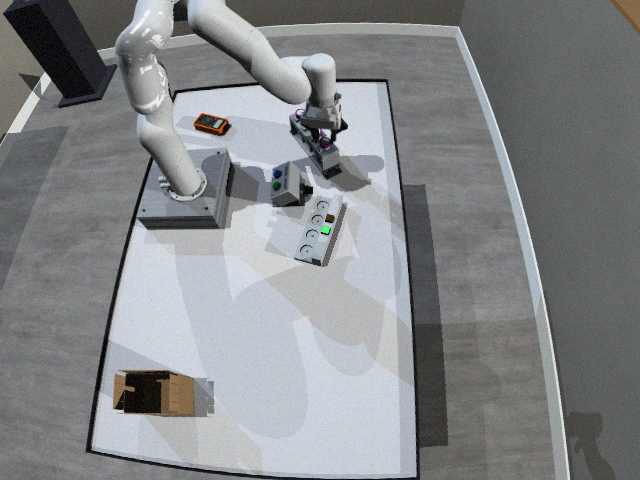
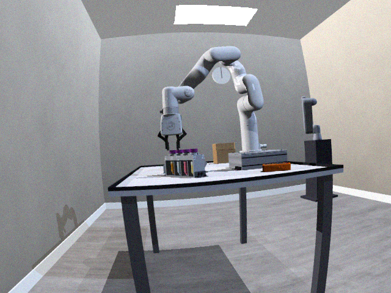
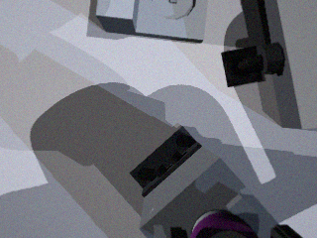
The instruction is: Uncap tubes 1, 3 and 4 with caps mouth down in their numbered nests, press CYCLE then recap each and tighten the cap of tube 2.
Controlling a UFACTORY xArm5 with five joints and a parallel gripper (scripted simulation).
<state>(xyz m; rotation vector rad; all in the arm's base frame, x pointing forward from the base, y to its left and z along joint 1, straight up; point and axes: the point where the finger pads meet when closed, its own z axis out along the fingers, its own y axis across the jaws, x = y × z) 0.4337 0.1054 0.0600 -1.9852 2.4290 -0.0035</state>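
My hand is 15 cm past the green key, 12 cm to the left of it and 7 cm above it. The rest, counted from my hand: blue key: 15 cm behind, 7 cm to the right, 7 cm below; key housing: 13 cm behind, 10 cm to the right, 9 cm below; cardboard box: 45 cm behind, 73 cm to the right, 8 cm below.
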